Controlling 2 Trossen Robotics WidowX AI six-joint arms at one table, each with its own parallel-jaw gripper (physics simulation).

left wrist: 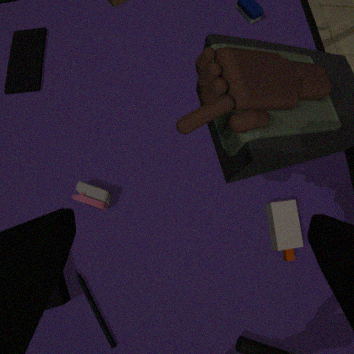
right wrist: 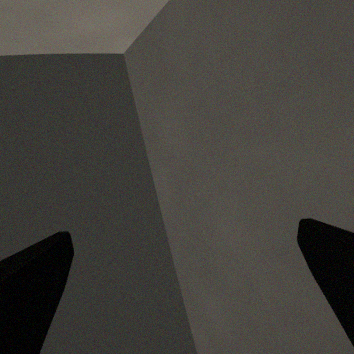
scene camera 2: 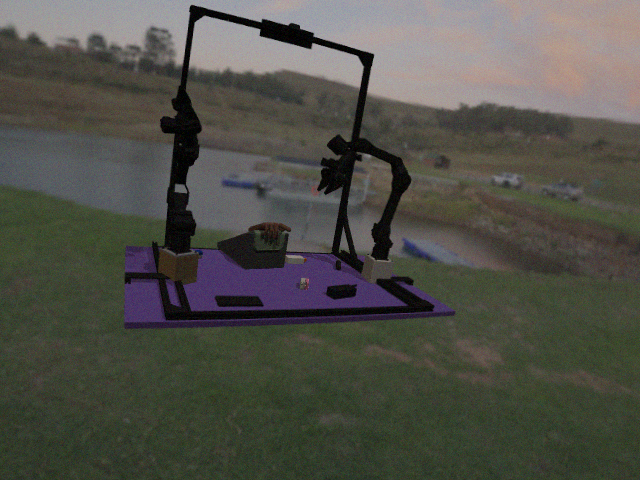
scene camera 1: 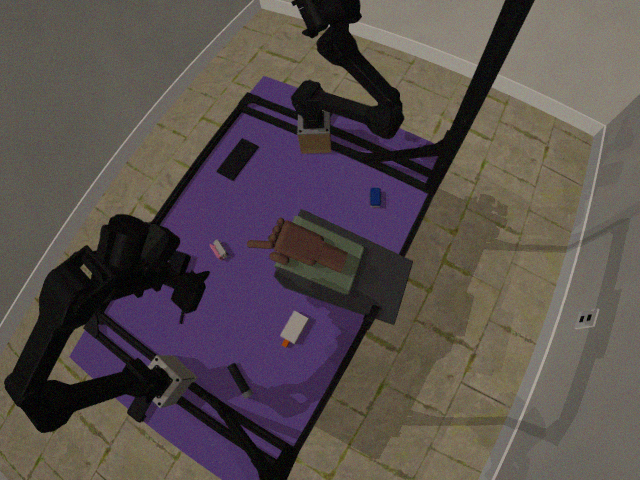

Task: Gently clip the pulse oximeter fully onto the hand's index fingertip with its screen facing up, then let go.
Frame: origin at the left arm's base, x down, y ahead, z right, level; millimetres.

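Seen in the pictures: left gripper, between the fingertips: (left wrist: 194,223) (scene camera 2: 321,192) (scene camera 1: 192,259); right gripper, between the fingertips: (right wrist: 186,236) (scene camera 2: 183,92); left arm's base, origin of its link: (scene camera 2: 379,257) (scene camera 1: 157,381); right arm's base, origin of its link: (scene camera 2: 179,250) (scene camera 1: 313,120).
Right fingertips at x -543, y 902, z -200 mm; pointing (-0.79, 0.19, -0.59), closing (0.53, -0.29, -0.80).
Observation:
Offsets run from my right fingertips to a thing's top centre. "pt": to the spot under its first point.
The white-and-pink pulse oximeter {dx +617, dy -522, dz +61 mm} (scene camera 1: 218,249) (scene camera 2: 304,283) (left wrist: 93,194) lies on the purple mat, apart from the hand; its screen cannot be made out. The brown hand (scene camera 1: 305,242) (scene camera 2: 269,228) (left wrist: 260,80) rests on a green pad on a dark wedge. Its index finger (scene camera 1: 259,243) (left wrist: 205,114) sticks out bare past the wedge's edge. My left gripper (scene camera 2: 323,190) (left wrist: 194,223) is open and empty, high above the mat, with the oximeter beyond its left finger in the left wrist view. My right gripper (right wrist: 186,236) is open and empty, raised, facing bare walls.
A white box {dx +620, dy -573, dz +388 mm} (scene camera 1: 295,326) (left wrist: 286,225) with an orange tab lies beside the dark wedge {pt dx +598, dy -314, dz +513 mm} (scene camera 1: 385,279). A black cylinder {dx +621, dy -774, dz +355 mm} (scene camera 1: 238,379), a blue block {dx +616, dy -111, dz +348 mm} (scene camera 1: 375,196) (left wrist: 250,9), a dark slab {dx +640, dy -245, dz -112 mm} (scene camera 1: 237,159) (left wrist: 26,61), a black box {dx +613, dy -653, dz -11 mm} (scene camera 2: 341,291) and a thin dark stick {dx +639, dy -706, dz +73 mm} (left wrist: 96,310) also lie around.

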